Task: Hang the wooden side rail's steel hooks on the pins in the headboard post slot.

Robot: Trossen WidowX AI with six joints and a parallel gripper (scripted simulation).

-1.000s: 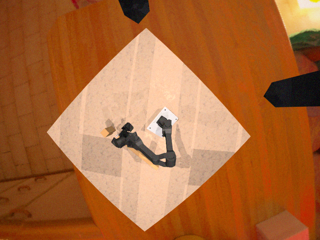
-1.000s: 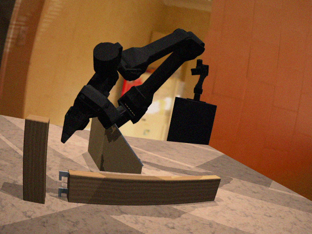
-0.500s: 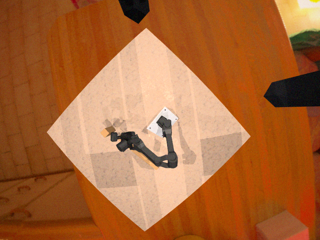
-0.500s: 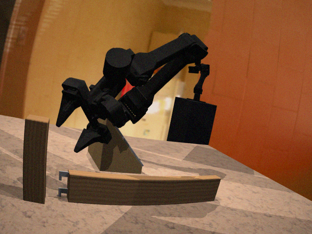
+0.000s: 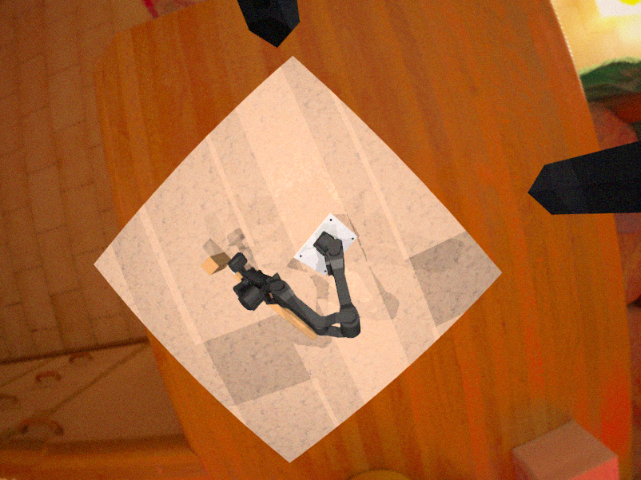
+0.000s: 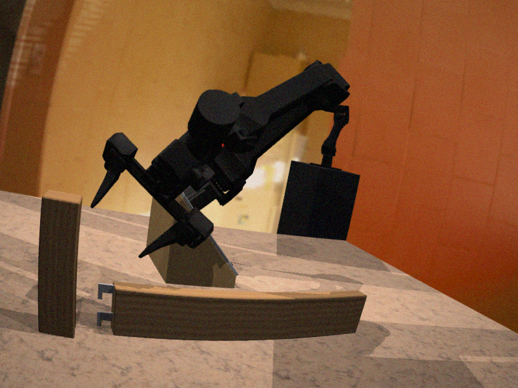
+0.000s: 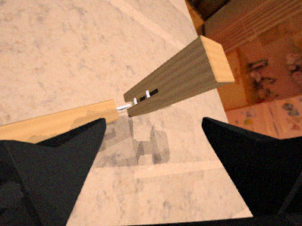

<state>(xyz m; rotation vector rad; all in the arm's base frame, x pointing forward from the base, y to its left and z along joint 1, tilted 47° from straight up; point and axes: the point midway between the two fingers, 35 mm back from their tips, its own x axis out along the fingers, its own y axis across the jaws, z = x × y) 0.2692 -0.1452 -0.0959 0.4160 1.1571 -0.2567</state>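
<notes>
Now: gripper tip 3 cm short of the headboard post, 8 cm to the left of it and 5 cm above it.
</notes>
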